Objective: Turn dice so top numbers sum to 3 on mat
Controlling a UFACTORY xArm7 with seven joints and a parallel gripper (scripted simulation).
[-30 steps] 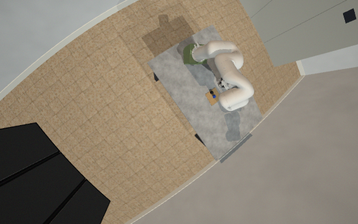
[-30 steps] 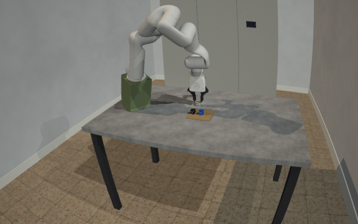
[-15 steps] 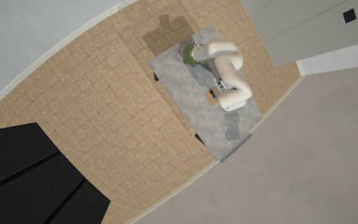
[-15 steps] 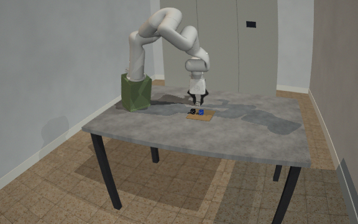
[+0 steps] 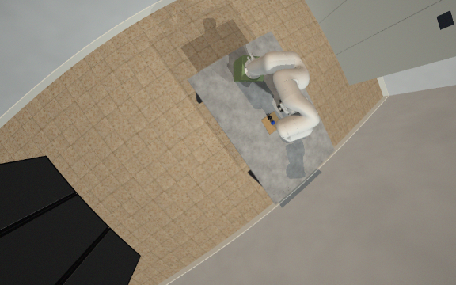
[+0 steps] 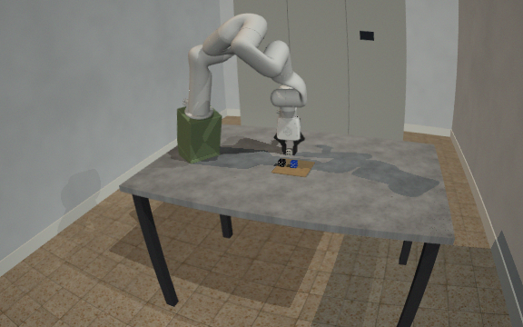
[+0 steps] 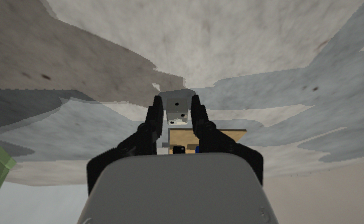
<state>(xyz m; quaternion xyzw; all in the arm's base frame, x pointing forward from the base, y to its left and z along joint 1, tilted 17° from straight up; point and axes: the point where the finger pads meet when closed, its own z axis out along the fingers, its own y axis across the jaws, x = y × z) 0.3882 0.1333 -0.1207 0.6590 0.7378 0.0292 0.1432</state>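
Now: hand 1 cm above the white die. The rest, counted from my hand: tan mat (13 cm to the right, 6 cm ahead, 2 cm below); then blue die (13 cm to the right, 6 cm ahead, 1 cm below); then black die (13 cm to the right, 1 cm below, 1 cm ahead).
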